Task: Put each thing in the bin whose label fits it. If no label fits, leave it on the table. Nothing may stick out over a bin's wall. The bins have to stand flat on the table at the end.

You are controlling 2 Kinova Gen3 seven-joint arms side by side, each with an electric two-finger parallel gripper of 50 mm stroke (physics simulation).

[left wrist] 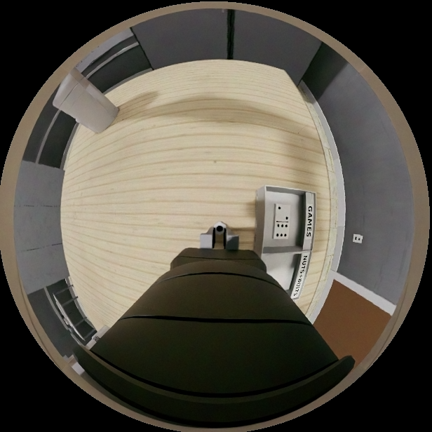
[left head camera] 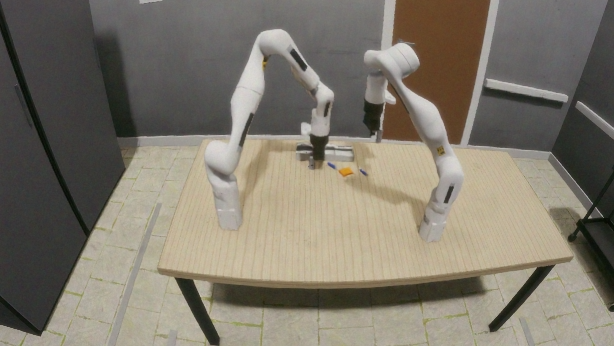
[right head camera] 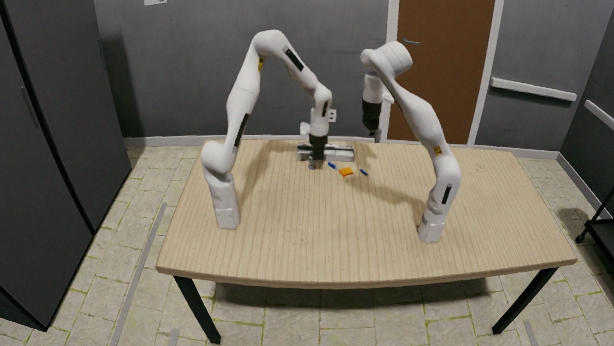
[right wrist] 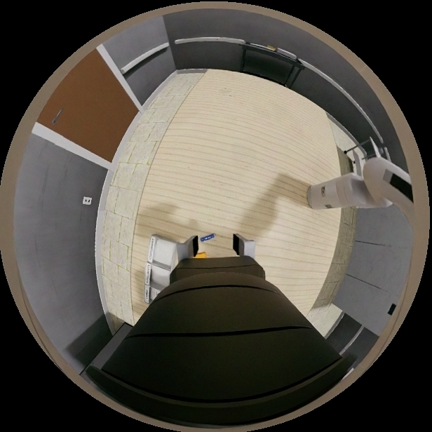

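Pixels of known places: left gripper, between the fingertips: (left head camera: pixel 311 167) (right head camera: pixel 311 167); right gripper, between the fingertips: (left head camera: pixel 375 139) (right head camera: pixel 374 139); left arm's base, origin of its link: (left head camera: pixel 230 220) (right head camera: pixel 228 220); right arm's base, origin of its link: (left head camera: pixel 429 232) (right head camera: pixel 428 233).
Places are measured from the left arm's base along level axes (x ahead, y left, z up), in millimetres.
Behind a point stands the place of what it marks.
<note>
A row of light grey bins (left head camera: pixel 340 156) {y -448, x 355, z 27 mm} (right head camera: pixel 341 156) {y -451, x 355, z 27 mm} (right wrist: pixel 162 251) stands at the table's back. In the left wrist view, a white domino (left wrist: pixel 281 221) lies in the bin labelled GAMES, beside the NUTS+BOLTS bin (left wrist: pixel 281 266). My left gripper (left wrist: pixel 219 234) is shut on a small metal nut (left wrist: pixel 220 228), in front of the bins; its height above the table is unclear. An orange block (left head camera: pixel 346 172) {y -463, x 264, z 10 mm} (right head camera: pixel 346 171) {y -464, x 271, z 10 mm} (right wrist: pixel 200 255) lies between a blue piece (left head camera: pixel 331 165) {y -405, x 313, z 11 mm} (right head camera: pixel 332 165) {y -408, x 312, z 11 mm} and another blue piece (left head camera: pixel 363 172) {y -537, x 265, z 8 mm} (right head camera: pixel 364 172) {y -541, x 264, z 8 mm} (right wrist: pixel 207 237). My right gripper (right wrist: pixel 215 241) is open and empty, high above the table.
The left arm reaches over the table (left head camera: pixel 295 250) {y -234, x -144, z 0 mm} (right head camera: pixel 295 250) {y -246, x -145, z 0 mm} and partly hides the bins in both head views. The right gripper hangs to the right of the bins in the head views. The third label is too small to read in the right wrist view.
</note>
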